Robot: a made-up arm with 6 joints. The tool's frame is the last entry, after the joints.
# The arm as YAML. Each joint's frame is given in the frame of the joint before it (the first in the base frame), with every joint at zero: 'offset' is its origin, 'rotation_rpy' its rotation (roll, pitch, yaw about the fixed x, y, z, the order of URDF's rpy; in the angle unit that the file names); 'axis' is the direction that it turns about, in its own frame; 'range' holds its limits. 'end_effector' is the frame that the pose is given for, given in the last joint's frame.
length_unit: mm
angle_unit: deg
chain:
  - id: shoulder
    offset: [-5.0, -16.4, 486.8]
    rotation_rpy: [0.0, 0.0, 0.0]
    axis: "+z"
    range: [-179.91, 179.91]
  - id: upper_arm
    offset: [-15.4, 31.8, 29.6]
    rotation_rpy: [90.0, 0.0, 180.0]
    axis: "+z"
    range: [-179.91, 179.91]
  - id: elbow
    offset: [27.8, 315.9, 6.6]
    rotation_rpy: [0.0, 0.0, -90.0]
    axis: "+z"
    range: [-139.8, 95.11]
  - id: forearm
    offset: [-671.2, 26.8, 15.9]
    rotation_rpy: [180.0, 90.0, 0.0]
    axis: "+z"
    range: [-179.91, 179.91]
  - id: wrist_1
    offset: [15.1, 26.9, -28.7]
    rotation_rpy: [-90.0, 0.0, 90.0]
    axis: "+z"
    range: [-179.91, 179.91]
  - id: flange
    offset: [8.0, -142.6, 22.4]
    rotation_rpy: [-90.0, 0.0, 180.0]
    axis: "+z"
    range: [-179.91, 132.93]
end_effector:
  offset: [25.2, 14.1, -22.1]
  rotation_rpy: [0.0, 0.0, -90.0]
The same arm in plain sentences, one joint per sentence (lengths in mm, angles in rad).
The arm has six revolute joints in a row. What follows holds with every joint at zero, and every direction is one of the base frame's. The first joint is mounted 5 mm along -x and 16.4 mm along -y and 486.8 mm along +z from the base frame's origin and rotates about +z, from -3.14 to 3.14 rad. The second joint is mounted 15.4 mm along -x and 31.8 mm along +y and 29.6 mm along +z from the first joint and rotates about +y, from -3.14 to 3.14 rad. The third joint is mounted 27.8 mm along -x and 6.6 mm along +y and 315.9 mm along +z from the second joint and rotates about +y, from -2.44 to 1.66 rad. The fourth joint is mounted 26.8 mm along -x and 15.9 mm along +y and 671.2 mm along +z from the third joint and rotates about +z, from -3.14 to 3.14 rad. The fifth joint is mounted 26.9 mm along +x and 15.1 mm along -y and 28.7 mm along -z from the fourth joint and rotates about +y, from -3.14 to 3.14 rad. The sixth joint is mounted 8 mm along +x and 22.4 mm along +y and 142.6 mm along +z from the fifth joint and rotates about +z, from -3.14 to 2.3201 rad. The tool frame, which is the frame that the pose is given for, is mounted 25.2 mm along -x and 14.1 mm along -y and 22.1 mm along -z from the sixth joint; its axes are the base frame's turned by roll 0, pitch 0 and yaw 1.5708 rad (as in URDF: about the fixed x, then y, then z).
